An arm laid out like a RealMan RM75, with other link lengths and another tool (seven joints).
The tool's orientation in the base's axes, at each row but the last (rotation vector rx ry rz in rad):
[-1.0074 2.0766 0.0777]
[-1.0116 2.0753 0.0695]
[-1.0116 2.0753 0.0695]
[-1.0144 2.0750 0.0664]
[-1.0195 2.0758 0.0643]
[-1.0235 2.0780 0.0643]
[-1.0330 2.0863 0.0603]
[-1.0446 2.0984 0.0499]
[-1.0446 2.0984 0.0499]
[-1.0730 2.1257 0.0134]
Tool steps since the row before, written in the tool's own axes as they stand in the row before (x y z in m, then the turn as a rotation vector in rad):
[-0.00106 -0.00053 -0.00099 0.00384 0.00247 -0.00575]
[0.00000 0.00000 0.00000 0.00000 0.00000 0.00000]
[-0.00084 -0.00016 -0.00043 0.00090 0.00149 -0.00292]
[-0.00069 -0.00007 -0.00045 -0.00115 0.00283 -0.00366]
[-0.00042 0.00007 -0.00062 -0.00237 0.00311 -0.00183]
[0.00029 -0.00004 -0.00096 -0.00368 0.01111 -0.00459]
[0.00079 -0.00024 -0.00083 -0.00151 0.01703 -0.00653]
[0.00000 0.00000 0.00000 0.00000 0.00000 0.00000]
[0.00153 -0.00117 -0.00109 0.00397 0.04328 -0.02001]
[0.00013 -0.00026 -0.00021 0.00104 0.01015 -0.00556]
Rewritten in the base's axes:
[0.00010 -0.00006 0.00154 -0.00673 -0.00289 0.00054]
[0.00000 0.00000 0.00000 0.00000 0.00000 0.00000]
[0.00013 0.00027 0.00091 -0.00321 -0.00064 0.00093]
[0.00000 0.00023 0.00079 -0.00387 0.00130 0.00245]
[-0.00030 0.00009 0.00068 -0.00247 0.00295 0.00197]
[-0.00069 -0.00057 0.00047 -0.00925 0.00815 0.00247]
[-0.00064 -0.00097 0.00011 -0.01533 0.00998 0.00067]
[0.00000 0.00000 0.00000 0.00000 0.00000 0.00000]
[-0.00042 -0.00217 0.00009 -0.04390 0.01900 -0.00103]
[0.00000 -0.00033 0.00015 -0.01087 0.00410 0.00032]

